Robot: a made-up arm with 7 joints.
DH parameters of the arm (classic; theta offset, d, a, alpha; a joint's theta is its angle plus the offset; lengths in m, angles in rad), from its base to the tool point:
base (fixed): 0 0 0 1.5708
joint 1: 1.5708 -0.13 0 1.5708
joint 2: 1.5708 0 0 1.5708
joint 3: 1.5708 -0.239 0 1.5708
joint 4: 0 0 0 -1.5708
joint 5: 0 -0.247 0 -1.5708
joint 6: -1.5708 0 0 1.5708
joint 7: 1.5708 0 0 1.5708
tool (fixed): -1.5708 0 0 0
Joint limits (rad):
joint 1: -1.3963..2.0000
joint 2: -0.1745..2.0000
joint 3: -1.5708..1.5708
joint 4: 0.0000..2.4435
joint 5: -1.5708..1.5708
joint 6: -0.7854..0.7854
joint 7: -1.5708..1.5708
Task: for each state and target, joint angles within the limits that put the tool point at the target. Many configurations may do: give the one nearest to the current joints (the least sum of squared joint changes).
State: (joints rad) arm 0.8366 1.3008 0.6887 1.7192 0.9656 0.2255 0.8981
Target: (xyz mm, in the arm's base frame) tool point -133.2 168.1 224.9
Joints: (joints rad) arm 0.8565 2.0000 1.1951 1.9928 0.9656 0.2255 0.8981
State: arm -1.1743 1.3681 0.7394 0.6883 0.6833 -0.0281 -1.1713
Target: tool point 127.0 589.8 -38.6
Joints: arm -1.3484 1.7035 0.6839 0.3501 0.6833 -0.0281 -1.1713
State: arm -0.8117 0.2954 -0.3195 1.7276 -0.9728 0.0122 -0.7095
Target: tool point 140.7 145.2 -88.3
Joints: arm -0.2683 0.3785 -0.0224 2.4416 -0.9728 0.0122 -0.7095
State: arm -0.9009 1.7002 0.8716 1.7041 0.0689 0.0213 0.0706
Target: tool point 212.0 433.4 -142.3
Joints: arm -1.2874 1.6909 0.5724 1.2331 0.0689 0.0213 0.0706
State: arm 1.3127 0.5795 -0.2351 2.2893 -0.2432 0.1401 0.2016
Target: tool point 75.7 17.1 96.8
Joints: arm 1.4306 0.0978 -0.8384 2.4413 -0.2432 0.1401 0.2016
